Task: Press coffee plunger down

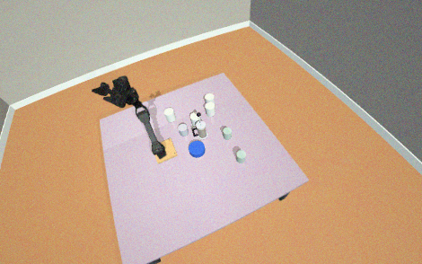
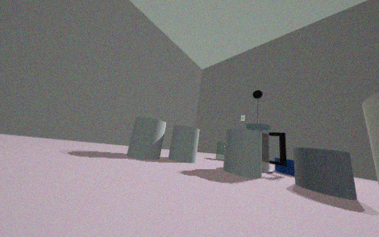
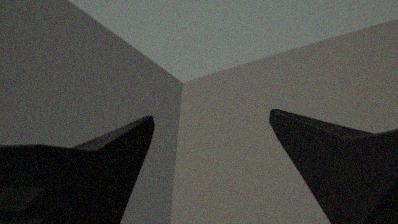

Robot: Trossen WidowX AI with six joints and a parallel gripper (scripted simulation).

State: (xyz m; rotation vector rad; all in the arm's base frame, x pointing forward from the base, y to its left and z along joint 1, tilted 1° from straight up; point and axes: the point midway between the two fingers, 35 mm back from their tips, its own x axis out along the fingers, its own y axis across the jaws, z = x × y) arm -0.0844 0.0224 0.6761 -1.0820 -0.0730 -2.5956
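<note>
Right now the coffee press is 600 mm below my gripper tip, 450 mm ahead of it and 40 mm to the right of it. The rest, counted from my gripper tip: blue disc (700 mm below, 350 mm ahead, 130 mm to the right).
</note>
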